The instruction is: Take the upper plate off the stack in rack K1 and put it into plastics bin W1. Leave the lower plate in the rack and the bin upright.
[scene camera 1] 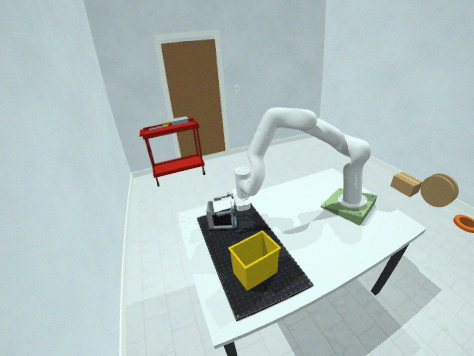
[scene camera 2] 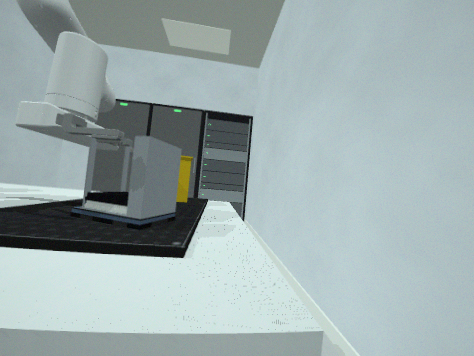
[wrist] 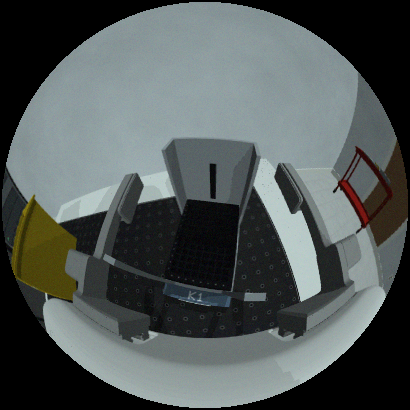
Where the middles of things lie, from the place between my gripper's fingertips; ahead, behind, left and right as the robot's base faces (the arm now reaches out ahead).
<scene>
Right now the black plate (wrist: 203,252) is 20 mm behind my hand, 10 mm to the left of it and 100 mm below it. Also, from my hand: yellow bin W1 (scene camera 1: 255,259): 30 mm behind, 400 mm to the left, 50 mm below.
</scene>
